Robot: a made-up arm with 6 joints.
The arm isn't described. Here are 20 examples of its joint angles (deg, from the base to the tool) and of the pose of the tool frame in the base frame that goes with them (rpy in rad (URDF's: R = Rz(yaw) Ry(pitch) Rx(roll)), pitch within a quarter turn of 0, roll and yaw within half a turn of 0; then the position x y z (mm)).
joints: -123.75 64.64 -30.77 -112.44 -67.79 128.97
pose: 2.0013 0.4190 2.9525 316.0 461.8 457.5
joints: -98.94 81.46 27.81 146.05 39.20 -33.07
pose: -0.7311 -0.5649 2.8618 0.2 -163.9 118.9
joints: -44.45 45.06 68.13 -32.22 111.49 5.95
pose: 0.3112 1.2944 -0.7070 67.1 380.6 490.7
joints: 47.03 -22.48 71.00 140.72 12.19 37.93
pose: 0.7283 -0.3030 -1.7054 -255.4 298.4 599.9
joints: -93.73 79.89 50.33 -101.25 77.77 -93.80
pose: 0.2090 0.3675 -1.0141 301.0 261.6 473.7
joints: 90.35 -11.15 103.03 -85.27 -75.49 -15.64
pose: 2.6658 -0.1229 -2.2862 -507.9 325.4 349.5
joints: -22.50 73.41 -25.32 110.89 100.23 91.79
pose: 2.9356 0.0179 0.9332 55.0 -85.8 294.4
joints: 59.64 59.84 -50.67 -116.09 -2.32 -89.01
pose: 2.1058 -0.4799 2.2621 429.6 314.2 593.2
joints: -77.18 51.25 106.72 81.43 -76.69 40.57
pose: 2.5167 -0.8377 -0.0932 -346.2 -155.7 -35.7
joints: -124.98 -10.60 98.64 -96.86 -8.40 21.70
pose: -1.8494 0.0538 1.3512 -256.2 -201.1 -208.4
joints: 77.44 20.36 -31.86 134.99 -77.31 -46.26
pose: -0.1980 0.4362 -3.0336 61.6 -498.4 728.6
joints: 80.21 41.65 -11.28 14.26 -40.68 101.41
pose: -1.2544 -0.1011 2.2367 -63.1 -403.6 496.9
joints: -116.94 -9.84 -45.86 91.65 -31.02 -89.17
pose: -2.4959 -0.4876 2.8347 -134.4 537.0 -187.0
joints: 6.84 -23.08 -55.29 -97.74 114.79 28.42
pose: -2.1270 0.0458 -2.4047 -97.1 247.3 395.7
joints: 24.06 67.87 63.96 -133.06 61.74 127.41
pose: 0.5836 -0.5020 -3.0663 -7.8 271.6 676.0
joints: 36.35 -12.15 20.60 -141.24 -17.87 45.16
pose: 0.9637 -0.1902 -0.3131 -643.9 12.7 807.7
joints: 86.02 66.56 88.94 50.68 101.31 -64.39
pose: -0.5885 -0.5233 -1.5174 147.6 -25.6 424.6
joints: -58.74 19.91 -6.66 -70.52 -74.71 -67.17
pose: -1.1400 -0.0531 0.7538 -403.2 678.4 192.0
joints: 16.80 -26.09 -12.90 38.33 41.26 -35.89
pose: -2.5647 -1.0837 -0.0696 -129.3 -223.2 356.5
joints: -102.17 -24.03 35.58 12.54 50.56 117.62
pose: 0.2509 0.4085 -1.5016 -200.7 298.4 369.8
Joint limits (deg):
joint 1: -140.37..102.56
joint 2: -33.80..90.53
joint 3: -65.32..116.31
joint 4: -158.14..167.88
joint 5: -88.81..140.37
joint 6: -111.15..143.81
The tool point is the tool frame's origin. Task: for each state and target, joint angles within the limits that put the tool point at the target. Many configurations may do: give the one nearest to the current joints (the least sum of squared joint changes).
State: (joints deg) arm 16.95 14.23 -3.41 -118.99 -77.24 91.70
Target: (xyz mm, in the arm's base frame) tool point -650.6 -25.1 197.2
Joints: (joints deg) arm 14.52 -19.84 39.41 -109.08 -88.81 98.43
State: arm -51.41 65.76 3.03 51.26 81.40 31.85
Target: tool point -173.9 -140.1 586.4
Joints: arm -36.70 89.88 -18.26 7.09 57.64 8.06
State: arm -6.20 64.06 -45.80 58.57 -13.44 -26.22
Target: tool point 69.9 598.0 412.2
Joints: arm -64.10 74.51 -30.56 88.85 -35.25 -37.42
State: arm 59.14 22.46 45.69 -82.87 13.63 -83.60
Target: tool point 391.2 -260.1 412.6
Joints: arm 101.83 37.91 14.71 -52.44 46.16 -88.42
